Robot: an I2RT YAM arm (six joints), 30 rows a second.
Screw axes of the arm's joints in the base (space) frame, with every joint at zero. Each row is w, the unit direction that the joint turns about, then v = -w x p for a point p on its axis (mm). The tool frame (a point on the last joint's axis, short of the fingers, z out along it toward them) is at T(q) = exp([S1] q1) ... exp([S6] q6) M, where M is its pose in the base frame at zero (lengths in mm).
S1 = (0, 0, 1, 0, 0, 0)
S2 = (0, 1, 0, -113.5, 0, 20)
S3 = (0, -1, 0, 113.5, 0, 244)
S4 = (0, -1, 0, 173.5, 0, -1)
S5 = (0, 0, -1, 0, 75, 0)
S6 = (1, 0, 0, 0, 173.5, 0)
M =
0 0 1 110.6
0 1 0 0
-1 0 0 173.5
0 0 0 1
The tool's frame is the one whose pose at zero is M.
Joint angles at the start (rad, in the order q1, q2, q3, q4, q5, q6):
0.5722, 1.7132, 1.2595, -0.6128, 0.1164, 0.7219
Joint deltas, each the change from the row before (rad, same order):
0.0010, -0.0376, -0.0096, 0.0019, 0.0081, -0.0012
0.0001, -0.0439, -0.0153, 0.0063, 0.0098, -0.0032
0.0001, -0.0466, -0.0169, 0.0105, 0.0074, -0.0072
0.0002, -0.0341, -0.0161, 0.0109, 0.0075, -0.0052
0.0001, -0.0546, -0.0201, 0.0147, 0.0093, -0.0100
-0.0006, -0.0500, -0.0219, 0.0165, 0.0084, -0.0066
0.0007, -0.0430, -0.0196, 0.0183, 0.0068, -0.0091
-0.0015, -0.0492, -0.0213, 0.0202, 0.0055, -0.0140
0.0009, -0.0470, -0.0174, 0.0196, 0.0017, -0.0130
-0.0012, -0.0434, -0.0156, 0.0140, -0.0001, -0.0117
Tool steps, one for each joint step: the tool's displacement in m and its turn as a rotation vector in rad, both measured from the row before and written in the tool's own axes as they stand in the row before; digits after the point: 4 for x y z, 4 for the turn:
-0.0007, -0.0011, -0.0112, -0.0140, -0.0274, 0.0015
-0.0005, -0.0020, -0.0122, -0.0155, -0.0325, 0.0012
-0.0007, -0.0020, -0.0127, -0.0205, -0.0349, -0.0018
0.0000, -0.0019, -0.0085, -0.0130, -0.0265, -0.0012
-0.0010, -0.0024, -0.0145, -0.0243, -0.0431, -0.0025
-0.0006, -0.0027, -0.0124, -0.0213, -0.0394, 0.0011
-0.0005, -0.0019, -0.0105, -0.0211, -0.0359, -0.0025
-0.0012, -0.0025, -0.0120, -0.0242, -0.0410, -0.0045
-0.0015, -0.0013, -0.0120, -0.0289, -0.0390, -0.0048
-0.0015, -0.0018, -0.0110, -0.0240, -0.0332, -0.0034

